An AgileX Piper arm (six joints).
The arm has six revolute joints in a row. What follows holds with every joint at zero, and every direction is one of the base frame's. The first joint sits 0.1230 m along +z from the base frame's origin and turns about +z. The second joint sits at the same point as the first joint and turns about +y. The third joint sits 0.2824 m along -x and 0.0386 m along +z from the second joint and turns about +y. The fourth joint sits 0.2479 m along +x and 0.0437 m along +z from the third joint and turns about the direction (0.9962, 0, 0.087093). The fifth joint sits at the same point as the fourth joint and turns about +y. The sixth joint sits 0.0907 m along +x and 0.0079 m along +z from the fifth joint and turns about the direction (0.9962, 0, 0.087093). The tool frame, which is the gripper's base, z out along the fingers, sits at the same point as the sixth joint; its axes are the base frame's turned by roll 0.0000, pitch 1.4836 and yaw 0.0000 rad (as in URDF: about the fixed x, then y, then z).
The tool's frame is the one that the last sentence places.
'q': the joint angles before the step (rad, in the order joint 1, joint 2, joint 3, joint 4, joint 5, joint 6). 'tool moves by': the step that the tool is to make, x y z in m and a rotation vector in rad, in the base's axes. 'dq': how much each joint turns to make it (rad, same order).
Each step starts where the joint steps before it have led.
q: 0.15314 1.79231 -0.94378 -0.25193 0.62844 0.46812
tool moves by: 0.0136 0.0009 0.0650 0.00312 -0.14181 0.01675
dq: 0.00008 -0.11329 -0.12927 0.00896 0.09827 -0.04335
